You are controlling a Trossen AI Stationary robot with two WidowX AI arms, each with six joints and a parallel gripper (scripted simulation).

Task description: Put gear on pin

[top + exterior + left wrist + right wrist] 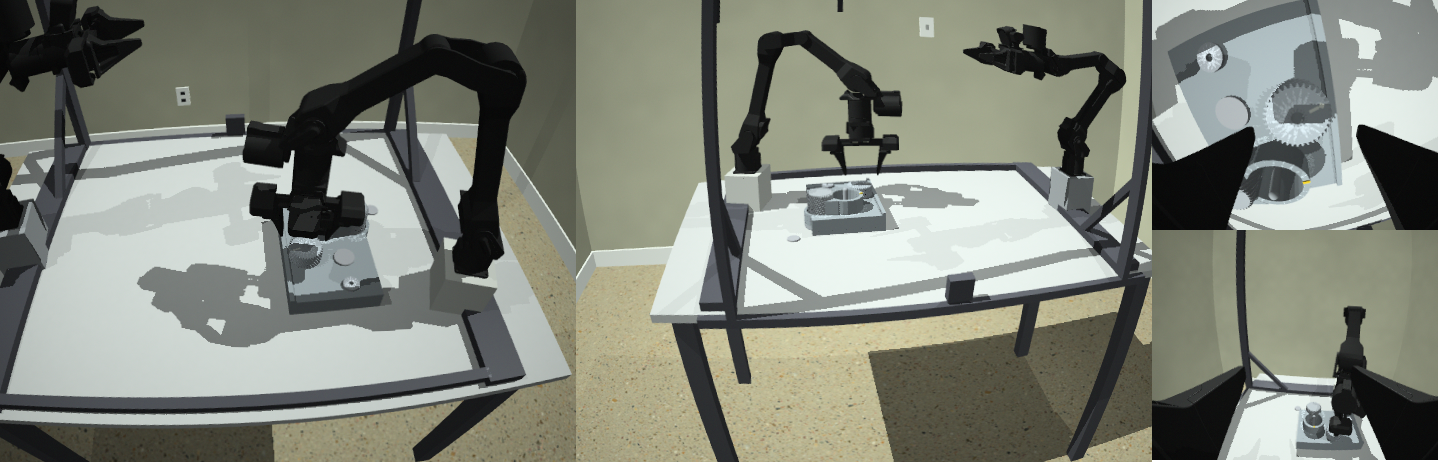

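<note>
Right now my left hand is 70 mm above the loose gear.
</note>
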